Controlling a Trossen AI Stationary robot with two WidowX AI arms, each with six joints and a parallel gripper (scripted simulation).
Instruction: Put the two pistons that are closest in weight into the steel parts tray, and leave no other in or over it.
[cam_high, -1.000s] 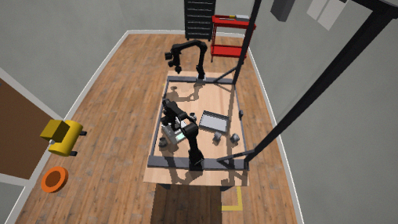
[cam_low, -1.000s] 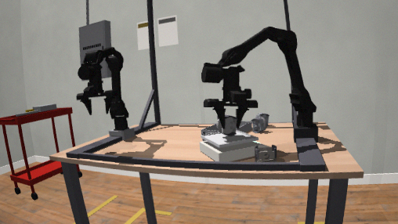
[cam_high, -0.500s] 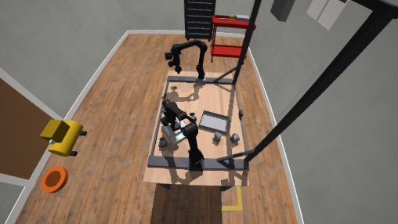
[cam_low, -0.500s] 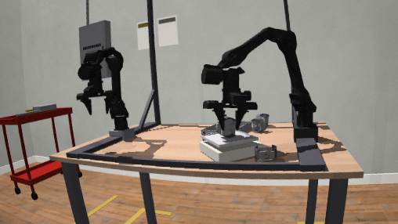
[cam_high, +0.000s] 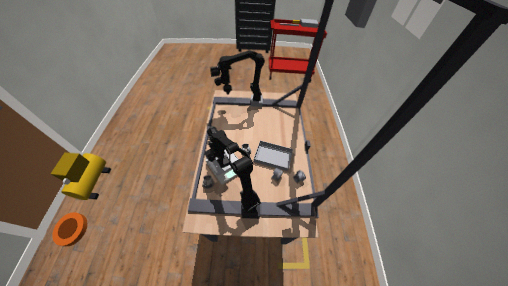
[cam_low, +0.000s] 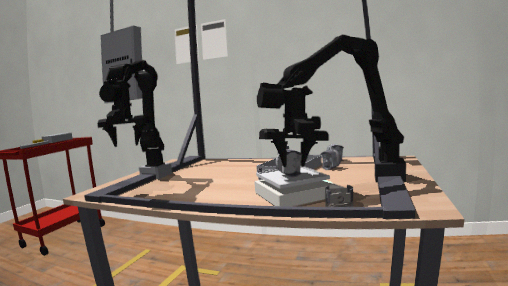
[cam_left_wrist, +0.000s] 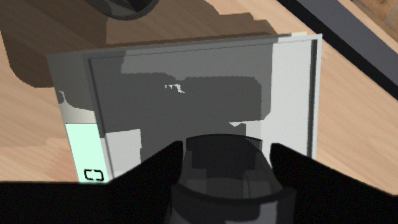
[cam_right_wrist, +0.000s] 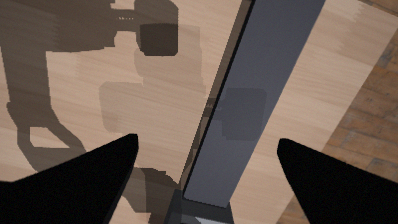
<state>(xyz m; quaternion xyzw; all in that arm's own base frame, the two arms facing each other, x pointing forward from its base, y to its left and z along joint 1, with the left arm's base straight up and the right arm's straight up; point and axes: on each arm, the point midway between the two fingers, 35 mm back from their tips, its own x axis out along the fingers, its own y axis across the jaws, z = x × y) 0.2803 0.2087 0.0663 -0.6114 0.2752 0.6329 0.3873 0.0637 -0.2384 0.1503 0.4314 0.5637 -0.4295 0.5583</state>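
The scale plate lies 7 cm below my left hand, 2 cm behind it and 1 cm to the right of it. The rest, counted from my left hand: steel parts tray: 35 cm behind, 11 cm below, 10 cm to the right; white scale: 9 cm below, 2 cm behind, 1 cm to the right.
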